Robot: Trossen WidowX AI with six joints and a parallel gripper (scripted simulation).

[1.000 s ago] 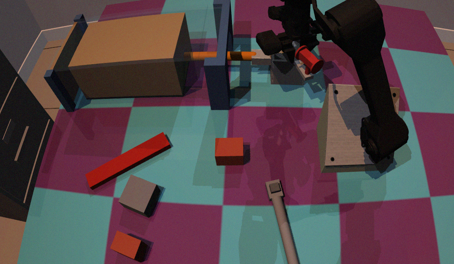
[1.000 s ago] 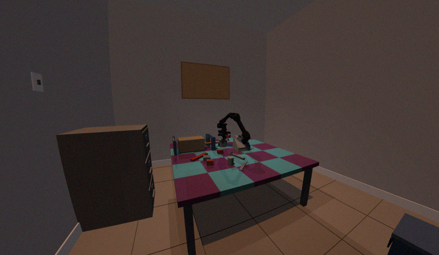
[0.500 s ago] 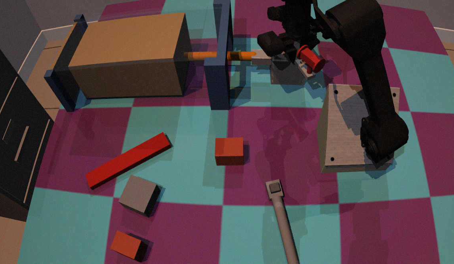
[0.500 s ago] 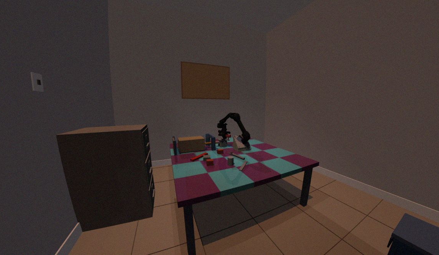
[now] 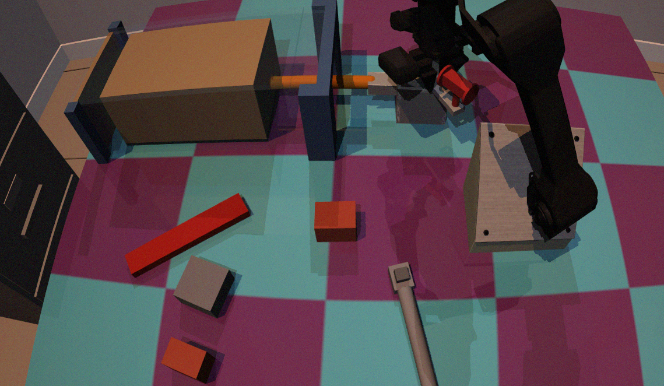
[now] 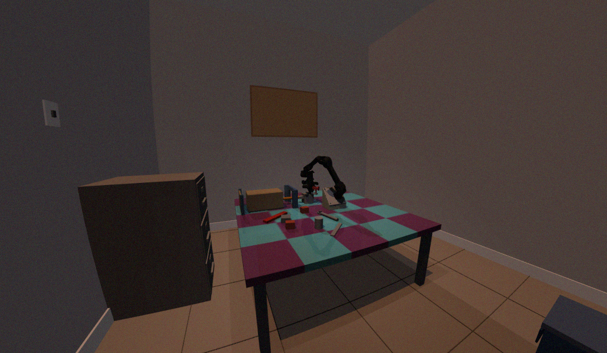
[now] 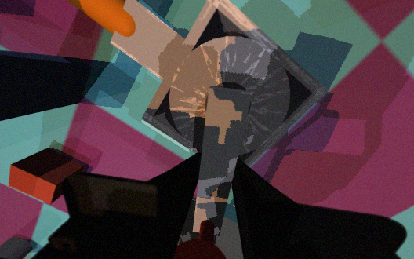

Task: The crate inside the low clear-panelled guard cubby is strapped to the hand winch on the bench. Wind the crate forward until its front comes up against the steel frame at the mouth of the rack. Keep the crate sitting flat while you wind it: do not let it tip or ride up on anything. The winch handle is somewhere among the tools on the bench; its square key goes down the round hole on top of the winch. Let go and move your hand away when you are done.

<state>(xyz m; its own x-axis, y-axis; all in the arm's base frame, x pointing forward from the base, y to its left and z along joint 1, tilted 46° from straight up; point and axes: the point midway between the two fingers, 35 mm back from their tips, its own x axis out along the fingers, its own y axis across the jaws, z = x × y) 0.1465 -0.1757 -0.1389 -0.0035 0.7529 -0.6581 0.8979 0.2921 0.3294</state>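
Now: the red knob 2 cm behind my gripper tip, 5 cm to the left of it and 5 cm above it. Also, from my gripper tip: grey crank handle (1 cm behind, 2 cm to the left, 2 cm above); then blue steel frame (18 cm ahead, 5 cm to the right, 2 cm above); then grey winch (5 cm to the right, 6 cm below).
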